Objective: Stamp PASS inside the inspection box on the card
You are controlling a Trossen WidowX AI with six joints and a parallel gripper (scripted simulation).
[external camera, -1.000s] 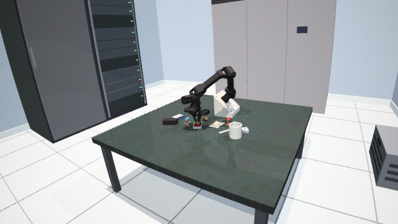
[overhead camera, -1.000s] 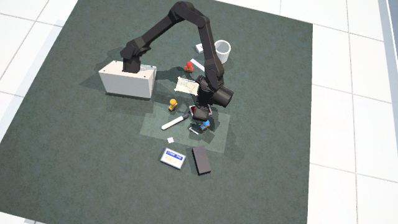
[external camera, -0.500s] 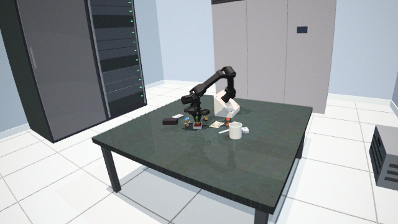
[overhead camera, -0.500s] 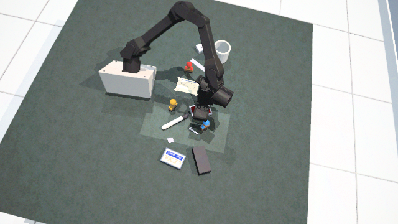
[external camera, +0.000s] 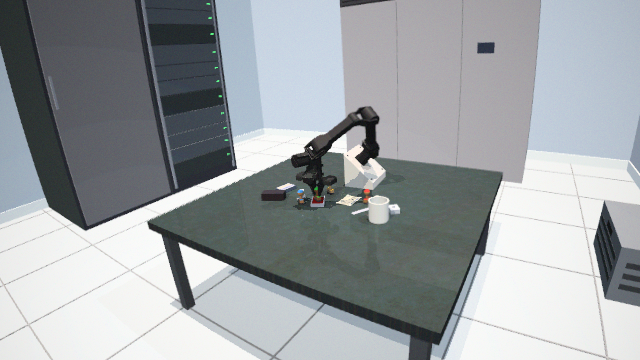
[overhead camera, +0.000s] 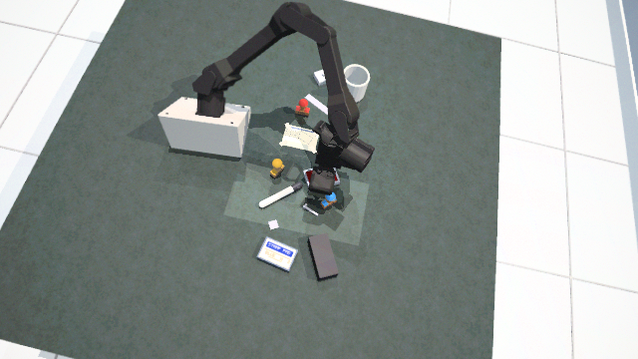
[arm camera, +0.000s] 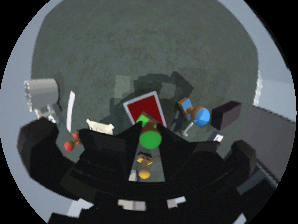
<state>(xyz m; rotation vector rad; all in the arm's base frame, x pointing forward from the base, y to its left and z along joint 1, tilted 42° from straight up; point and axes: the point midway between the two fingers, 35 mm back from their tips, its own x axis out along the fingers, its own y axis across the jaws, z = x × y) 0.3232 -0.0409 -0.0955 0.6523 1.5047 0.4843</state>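
Now: the red ink pad 30 mm below my gripper tip. From my gripper tip the other things lie so: bolt (100 mm to the right, 30 mm below, 30 mm behind); green-knobbed pass stamp (right at my gripper tip); blue-knobbed stamp (70 mm to the right, 20 mm below, 20 mm ahead).
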